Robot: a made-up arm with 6 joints.
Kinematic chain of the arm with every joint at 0, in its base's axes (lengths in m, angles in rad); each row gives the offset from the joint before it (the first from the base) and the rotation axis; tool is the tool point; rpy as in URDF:
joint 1: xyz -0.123 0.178 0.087 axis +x
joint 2: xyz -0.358 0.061 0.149 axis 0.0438 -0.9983 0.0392
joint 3: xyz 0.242 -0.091 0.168 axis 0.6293 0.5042 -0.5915
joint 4: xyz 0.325 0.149 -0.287 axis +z
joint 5: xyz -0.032 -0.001 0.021 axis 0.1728 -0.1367 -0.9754
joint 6: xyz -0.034 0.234 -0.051 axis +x
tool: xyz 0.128 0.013 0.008 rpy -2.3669 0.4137 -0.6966
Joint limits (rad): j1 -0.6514..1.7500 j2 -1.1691..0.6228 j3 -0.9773..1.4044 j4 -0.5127..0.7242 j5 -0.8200..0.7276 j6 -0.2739..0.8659
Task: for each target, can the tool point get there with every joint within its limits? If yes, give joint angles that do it. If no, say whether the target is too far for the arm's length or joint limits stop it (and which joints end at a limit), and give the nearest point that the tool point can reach.
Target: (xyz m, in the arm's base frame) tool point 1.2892 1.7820 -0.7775
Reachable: no: too far | nearest point 0.2371 0.6142 0.0278 | short by 1.766 m
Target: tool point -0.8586 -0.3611 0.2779
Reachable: no: joint limits stop it (at a limit: joint 1, joint 2, joint 3, joint 4, joint 5, joint 6) | nearest point -0.5119 -0.0143 -0.1546 | short by 0.654 m
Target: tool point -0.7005 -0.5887 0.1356
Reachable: no: joint limits stop it (at a limit: joint 1, joint 2, joint 3, joint 4, joint 5) | nearest point -0.1899 -0.2955 0.3423 | short by 0.624 m
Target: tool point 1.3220 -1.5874 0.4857
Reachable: no: too far | nearest point 0.1707 -0.4654 0.2328 | short by 1.627 m
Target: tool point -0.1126 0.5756 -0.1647
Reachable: yes | joints 0.1846 -0.5935 -0.6709 0.3670 0.2811 -0.0754
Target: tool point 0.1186 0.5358 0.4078
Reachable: yes | joints 0.0103 0.4033 0.8026 0.0510 -0.2796 0.6396
